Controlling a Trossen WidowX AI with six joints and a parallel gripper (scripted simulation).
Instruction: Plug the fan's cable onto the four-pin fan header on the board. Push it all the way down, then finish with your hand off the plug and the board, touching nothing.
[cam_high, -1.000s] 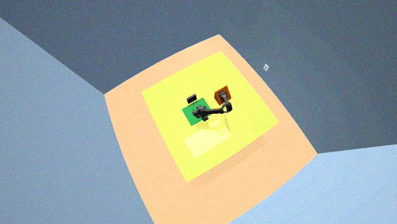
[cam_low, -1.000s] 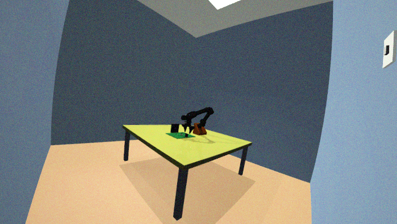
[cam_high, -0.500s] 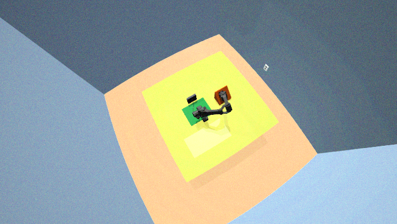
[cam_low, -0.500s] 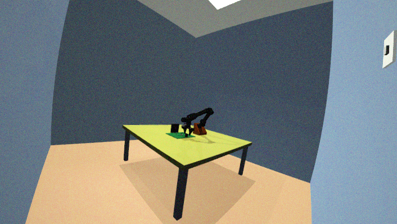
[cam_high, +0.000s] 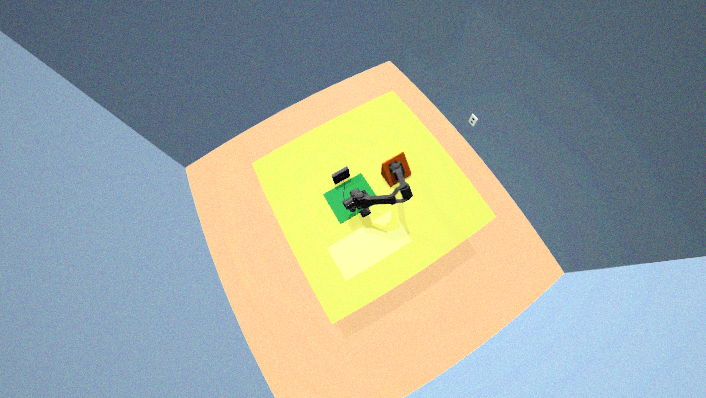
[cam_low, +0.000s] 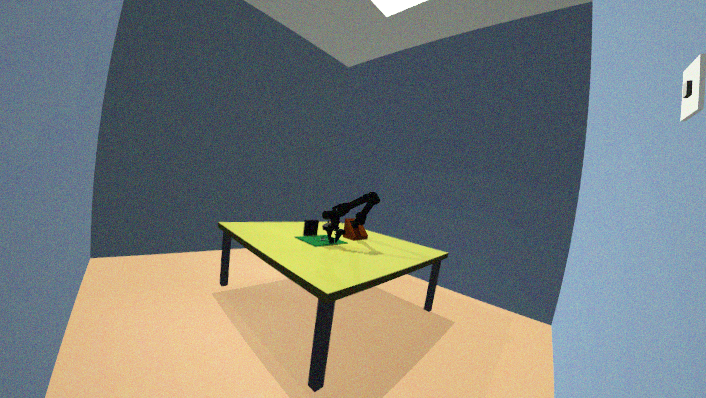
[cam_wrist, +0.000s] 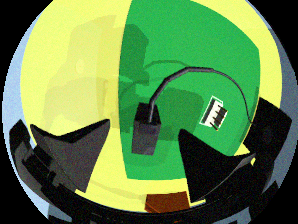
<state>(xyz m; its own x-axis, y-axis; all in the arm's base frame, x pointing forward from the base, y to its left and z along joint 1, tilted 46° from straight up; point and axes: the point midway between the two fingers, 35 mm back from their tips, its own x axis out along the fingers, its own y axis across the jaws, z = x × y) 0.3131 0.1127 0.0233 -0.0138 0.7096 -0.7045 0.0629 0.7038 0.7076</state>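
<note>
Right now the white fan header is 2 cm ahead of my gripper tip, 8 cm to the right of it and 2 cm below it. Also, from my gripper tip: green board (2 cm ahead, 9 cm to the right, 3 cm below); then black plug (1 cm ahead, 1 cm above); then black fan (1 cm ahead, 24 cm to the right, 4 cm above).
</note>
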